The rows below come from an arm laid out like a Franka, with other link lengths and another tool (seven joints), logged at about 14 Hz.
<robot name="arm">
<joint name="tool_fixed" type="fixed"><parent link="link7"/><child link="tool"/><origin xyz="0.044 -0.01 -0.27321" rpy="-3.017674 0 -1.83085"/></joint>
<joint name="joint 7" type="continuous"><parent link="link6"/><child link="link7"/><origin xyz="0.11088 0 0"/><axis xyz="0 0 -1"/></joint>
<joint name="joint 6" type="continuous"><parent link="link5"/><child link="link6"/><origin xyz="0 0 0"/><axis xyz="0 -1 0"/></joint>
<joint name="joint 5" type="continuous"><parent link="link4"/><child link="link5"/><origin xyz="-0.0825 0 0.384"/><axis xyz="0 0 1"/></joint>
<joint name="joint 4" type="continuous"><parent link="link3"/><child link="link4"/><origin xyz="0.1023 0 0"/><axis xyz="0 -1 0"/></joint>
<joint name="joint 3" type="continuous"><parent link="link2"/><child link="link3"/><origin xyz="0 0 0.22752"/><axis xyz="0 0 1"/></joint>
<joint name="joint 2" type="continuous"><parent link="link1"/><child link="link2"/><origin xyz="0 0 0"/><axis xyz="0 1 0"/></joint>
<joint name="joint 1" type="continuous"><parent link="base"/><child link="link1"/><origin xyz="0 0 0.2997"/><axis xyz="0 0 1"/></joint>
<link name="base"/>
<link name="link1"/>
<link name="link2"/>
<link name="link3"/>
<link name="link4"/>
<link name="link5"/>
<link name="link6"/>
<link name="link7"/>
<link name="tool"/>
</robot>
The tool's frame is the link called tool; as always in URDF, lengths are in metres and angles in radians. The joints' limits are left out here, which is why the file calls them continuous.
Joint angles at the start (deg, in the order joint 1, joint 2, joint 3, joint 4, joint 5, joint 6, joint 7):
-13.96 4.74 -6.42 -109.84 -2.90 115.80 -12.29
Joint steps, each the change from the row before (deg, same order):
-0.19 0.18 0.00 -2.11 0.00 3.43 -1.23
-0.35 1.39 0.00 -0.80 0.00 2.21 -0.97
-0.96 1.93 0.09 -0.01 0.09 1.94 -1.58
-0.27 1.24 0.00 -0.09 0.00 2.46 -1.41
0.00 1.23 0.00 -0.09 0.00 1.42 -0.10
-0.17 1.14 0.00 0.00 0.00 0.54 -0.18
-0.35 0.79 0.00 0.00 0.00 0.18 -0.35
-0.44 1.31 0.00 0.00 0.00 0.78 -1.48
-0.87 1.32 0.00 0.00 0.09 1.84 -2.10
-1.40 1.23 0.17 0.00 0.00 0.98 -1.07
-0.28 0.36 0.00 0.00 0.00 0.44 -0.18
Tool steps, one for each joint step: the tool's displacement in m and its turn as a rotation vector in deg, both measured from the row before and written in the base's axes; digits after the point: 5 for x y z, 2 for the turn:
0.00193 -0.00135 -0.01243 -0.36 -1.01 1.21
-0.00003 -0.00344 -0.01733 -0.12 0.08 0.73
-0.00048 -0.00925 -0.01699 -0.10 0.13 0.77
0.00544 -0.00414 -0.00817 -0.53 -0.92 1.28
0.00158 -0.00060 -0.01109 -0.13 -0.05 0.18
-0.00235 -0.00138 -0.01184 0.12 0.61 0.04
-0.00363 -0.00299 -0.00878 0.15 0.62 0.01
-0.00332 -0.00333 -0.01319 0.08 0.64 1.09
-0.00087 -0.00884 -0.01031 -0.24 -0.32 1.29
-0.00670 -0.01216 -0.01175 0.04 0.33 -0.10
-0.00101 -0.00305 -0.00297 -0.06 -0.05 -0.07

